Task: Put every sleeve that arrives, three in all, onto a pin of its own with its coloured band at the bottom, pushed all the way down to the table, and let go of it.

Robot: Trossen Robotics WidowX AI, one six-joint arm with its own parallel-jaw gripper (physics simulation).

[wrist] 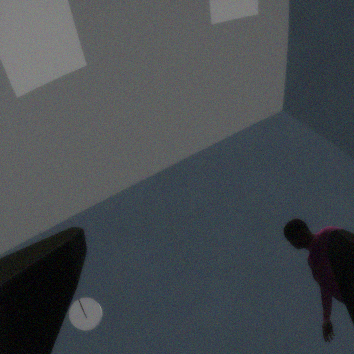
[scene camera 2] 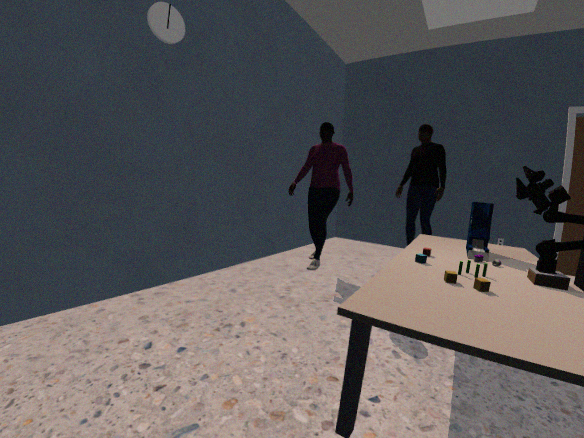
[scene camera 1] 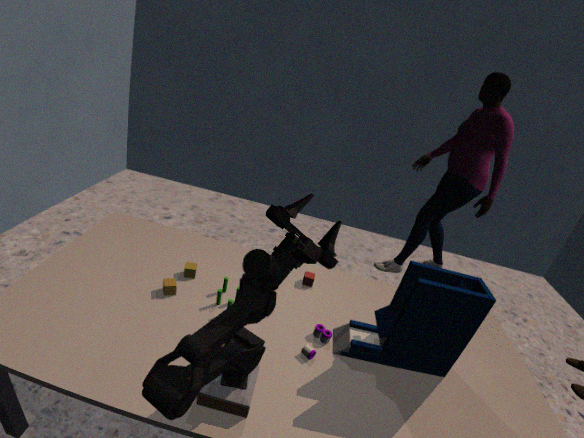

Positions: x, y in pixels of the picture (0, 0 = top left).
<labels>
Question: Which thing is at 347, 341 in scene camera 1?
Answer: A chute tray.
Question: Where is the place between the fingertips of my gripper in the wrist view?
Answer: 211, 243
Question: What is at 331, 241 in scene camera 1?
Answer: My gripper.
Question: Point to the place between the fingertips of my gripper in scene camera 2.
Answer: At 520, 172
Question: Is my gripper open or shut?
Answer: Open.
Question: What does my gripper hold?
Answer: Nothing.
</labels>
